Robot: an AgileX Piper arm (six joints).
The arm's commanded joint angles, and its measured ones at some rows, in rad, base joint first. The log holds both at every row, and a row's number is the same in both.
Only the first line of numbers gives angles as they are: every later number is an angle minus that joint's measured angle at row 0.
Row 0, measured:
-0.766 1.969 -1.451 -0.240 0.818 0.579
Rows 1 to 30, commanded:
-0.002 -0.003 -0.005 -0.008 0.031 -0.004
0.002 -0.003 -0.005 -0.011 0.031 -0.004
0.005 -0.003 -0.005 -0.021 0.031 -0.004
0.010 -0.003 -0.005 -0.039 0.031 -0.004
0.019 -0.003 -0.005 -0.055 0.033 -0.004
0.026 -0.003 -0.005 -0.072 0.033 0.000
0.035 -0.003 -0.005 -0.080 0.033 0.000
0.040 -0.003 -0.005 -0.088 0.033 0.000
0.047 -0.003 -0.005 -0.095 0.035 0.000
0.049 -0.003 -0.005 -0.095 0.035 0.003
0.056 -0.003 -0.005 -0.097 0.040 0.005
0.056 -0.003 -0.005 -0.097 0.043 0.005
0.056 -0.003 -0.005 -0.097 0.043 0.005
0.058 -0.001 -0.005 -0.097 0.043 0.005
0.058 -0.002 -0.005 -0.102 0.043 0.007
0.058 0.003 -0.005 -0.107 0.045 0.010
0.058 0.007 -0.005 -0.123 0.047 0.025
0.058 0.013 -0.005 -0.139 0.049 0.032
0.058 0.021 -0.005 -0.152 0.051 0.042
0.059 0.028 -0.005 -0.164 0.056 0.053
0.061 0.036 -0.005 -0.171 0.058 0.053
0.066 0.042 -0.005 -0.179 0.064 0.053
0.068 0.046 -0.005 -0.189 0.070 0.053
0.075 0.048 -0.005 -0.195 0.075 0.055
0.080 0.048 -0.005 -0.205 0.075 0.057
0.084 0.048 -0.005 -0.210 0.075 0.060
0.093 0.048 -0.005 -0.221 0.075 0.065
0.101 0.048 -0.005 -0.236 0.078 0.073
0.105 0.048 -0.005 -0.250 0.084 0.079
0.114 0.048 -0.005 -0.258 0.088 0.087
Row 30, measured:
0.089 0.053 0.000 -0.200 0.049 0.058
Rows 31 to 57, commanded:
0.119 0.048 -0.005 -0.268 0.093 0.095
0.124 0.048 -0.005 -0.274 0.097 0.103
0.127 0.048 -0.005 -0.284 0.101 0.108
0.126 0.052 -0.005 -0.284 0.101 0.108
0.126 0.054 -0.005 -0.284 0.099 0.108
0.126 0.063 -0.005 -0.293 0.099 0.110
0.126 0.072 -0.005 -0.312 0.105 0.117
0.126 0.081 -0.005 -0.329 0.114 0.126
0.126 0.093 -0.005 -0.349 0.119 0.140
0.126 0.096 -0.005 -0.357 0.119 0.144
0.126 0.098 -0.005 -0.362 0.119 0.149
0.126 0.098 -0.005 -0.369 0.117 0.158
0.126 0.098 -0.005 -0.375 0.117 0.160
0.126 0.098 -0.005 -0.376 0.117 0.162
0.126 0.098 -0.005 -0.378 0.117 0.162
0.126 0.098 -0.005 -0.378 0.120 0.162
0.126 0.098 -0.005 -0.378 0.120 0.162
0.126 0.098 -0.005 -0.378 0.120 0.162
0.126 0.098 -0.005 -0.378 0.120 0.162
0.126 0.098 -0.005 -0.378 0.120 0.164
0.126 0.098 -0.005 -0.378 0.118 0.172
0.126 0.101 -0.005 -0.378 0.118 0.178
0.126 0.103 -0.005 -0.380 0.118 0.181
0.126 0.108 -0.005 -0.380 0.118 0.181
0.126 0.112 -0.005 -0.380 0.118 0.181
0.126 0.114 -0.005 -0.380 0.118 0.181
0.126 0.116 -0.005 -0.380 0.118 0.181
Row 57, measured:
0.124 0.112 -0.003 -0.363 0.093 0.170
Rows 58 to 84, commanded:
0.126 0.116 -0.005 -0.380 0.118 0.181
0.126 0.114 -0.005 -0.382 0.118 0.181
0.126 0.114 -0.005 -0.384 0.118 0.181
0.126 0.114 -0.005 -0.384 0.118 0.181
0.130 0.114 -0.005 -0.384 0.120 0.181
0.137 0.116 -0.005 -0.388 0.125 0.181
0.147 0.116 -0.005 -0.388 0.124 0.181
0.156 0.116 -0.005 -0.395 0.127 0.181
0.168 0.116 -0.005 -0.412 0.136 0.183
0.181 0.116 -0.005 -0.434 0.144 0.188
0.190 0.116 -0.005 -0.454 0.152 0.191
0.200 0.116 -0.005 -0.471 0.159 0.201
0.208 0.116 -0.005 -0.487 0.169 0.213
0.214 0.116 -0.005 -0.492 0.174 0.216
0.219 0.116 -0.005 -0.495 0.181 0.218
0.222 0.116 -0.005 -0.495 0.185 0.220
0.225 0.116 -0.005 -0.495 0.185 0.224
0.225 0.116 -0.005 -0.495 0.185 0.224
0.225 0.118 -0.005 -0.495 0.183 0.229
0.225 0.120 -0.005 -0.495 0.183 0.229
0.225 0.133 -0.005 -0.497 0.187 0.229
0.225 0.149 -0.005 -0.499 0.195 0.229
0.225 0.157 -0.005 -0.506 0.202 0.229
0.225 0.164 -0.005 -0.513 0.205 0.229
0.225 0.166 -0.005 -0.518 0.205 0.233
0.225 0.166 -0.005 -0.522 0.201 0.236
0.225 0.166 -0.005 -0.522 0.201 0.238
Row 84, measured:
0.221 0.167 -0.003 -0.490 0.177 0.224
